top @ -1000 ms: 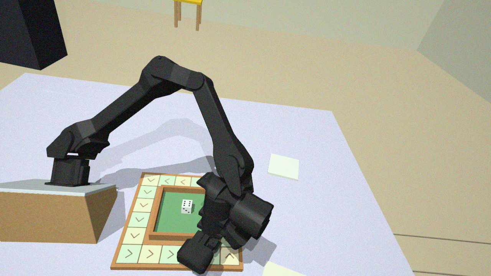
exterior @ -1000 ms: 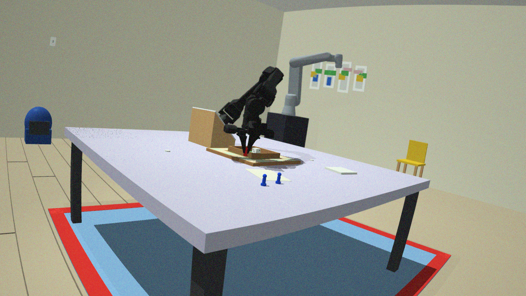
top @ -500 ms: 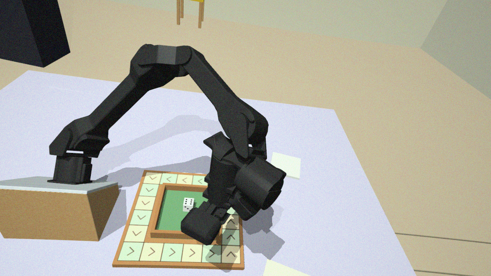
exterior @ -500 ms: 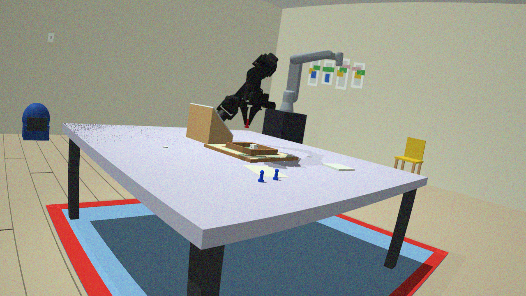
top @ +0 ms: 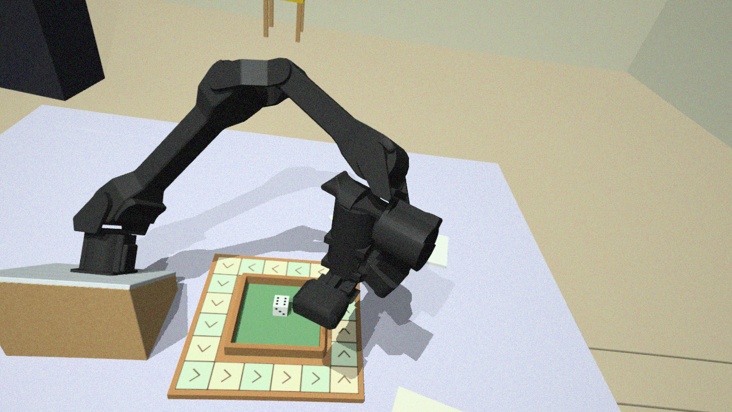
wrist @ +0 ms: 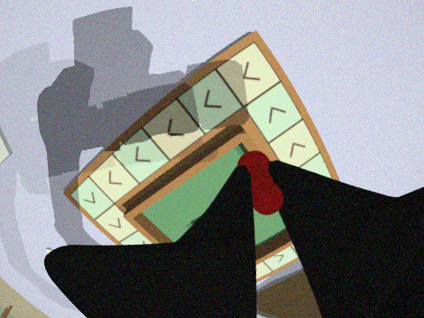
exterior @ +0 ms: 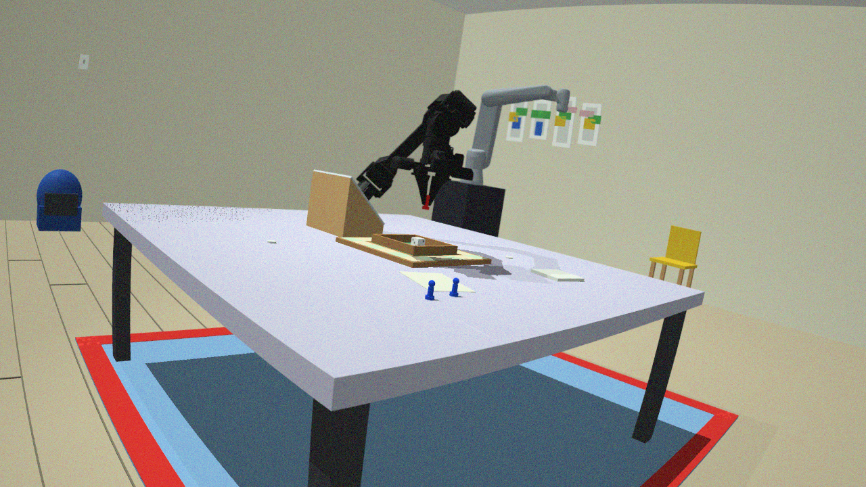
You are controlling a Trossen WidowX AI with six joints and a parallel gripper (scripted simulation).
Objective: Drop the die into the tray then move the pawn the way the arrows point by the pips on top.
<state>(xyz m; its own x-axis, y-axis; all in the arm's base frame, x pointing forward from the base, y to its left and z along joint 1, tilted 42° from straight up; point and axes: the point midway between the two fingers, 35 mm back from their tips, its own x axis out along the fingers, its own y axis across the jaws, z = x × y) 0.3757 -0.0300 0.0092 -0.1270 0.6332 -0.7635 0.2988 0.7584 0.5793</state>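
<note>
My gripper tip is 110 mm past the white die, 110 mm above it and 70 mm to the right of it. From my gripper tip the other things lie so: green dice tray 130 mm below, 100 mm behind, 60 mm to the left; pale card 180 mm ahead, 130 mm below, 80 mm to the right; red pawn 10 mm above.
</note>
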